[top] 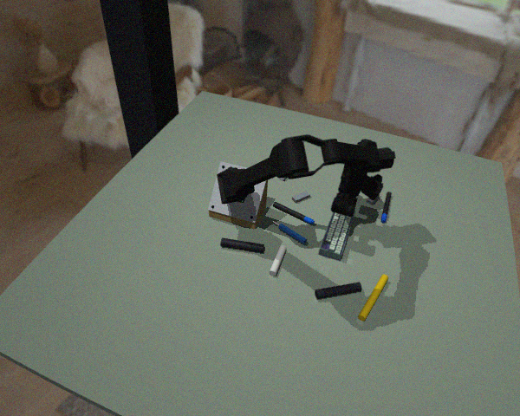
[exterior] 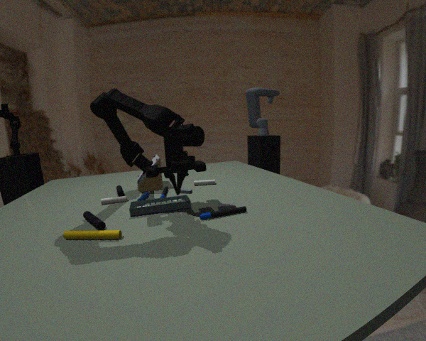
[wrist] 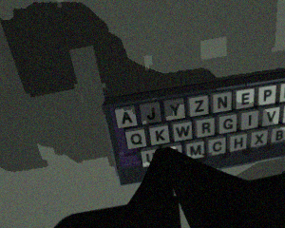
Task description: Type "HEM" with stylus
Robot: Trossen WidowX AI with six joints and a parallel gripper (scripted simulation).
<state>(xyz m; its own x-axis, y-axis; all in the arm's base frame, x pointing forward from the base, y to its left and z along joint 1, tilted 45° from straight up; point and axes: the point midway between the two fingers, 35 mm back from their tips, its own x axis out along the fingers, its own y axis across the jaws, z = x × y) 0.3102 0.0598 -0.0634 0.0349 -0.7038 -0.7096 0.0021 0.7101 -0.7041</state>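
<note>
The blue stylus is 150 mm behind my gripper tip, 110 mm to the right of it and 30 mm below it. Round my gripper tip: yellow cylinder (250 mm to the right, 140 mm ahead, 30 mm below); grey eraser (140 mm to the left, 80 mm ahead, 40 mm below).
</note>
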